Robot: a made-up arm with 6 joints.
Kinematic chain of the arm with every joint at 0, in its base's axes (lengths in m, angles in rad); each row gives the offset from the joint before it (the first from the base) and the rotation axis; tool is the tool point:
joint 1: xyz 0 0 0.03 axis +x
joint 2: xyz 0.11 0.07 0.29 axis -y
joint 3: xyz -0.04 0.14 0 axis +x
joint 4: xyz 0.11 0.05 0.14 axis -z
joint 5: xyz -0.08 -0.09 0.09 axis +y
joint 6: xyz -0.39 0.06 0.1 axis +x
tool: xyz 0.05 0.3 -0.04
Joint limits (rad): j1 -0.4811..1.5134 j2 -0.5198..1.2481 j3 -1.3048..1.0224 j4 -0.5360..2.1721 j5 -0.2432..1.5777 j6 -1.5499..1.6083
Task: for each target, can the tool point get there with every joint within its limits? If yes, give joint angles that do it. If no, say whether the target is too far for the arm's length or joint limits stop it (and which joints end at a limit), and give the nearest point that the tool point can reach.
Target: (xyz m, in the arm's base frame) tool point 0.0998 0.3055 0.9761
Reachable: yes | joints 0.2160 0.8299 0.2686 1.8448 0.3175 -0.3408
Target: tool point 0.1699 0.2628 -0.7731
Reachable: no: joint limits stop it (at a limit: joint 1, joint 2, joint 3, joint 5) | nearest point 0.1793 0.4155 -0.4454 | short by 0.362 m
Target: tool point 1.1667 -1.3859 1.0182
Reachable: no: too far | nearest point 0.6086 -0.8005 0.6158 | short by 0.903 m
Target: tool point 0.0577 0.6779 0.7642
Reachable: yes | joints 0.3840 -0.2919 -0.8031 0.4549 0.4201 0.5801
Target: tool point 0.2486 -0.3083 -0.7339
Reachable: no: joint limits stop it (at a limit: joint 1, joint 2, joint 3, joint 6) | nearest point 0.2601 -0.3675 -0.3810 | short by 0.358 m
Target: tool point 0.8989 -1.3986 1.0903
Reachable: no: too far | nearest point 0.5068 -0.8414 0.6758 | short by 0.798 m
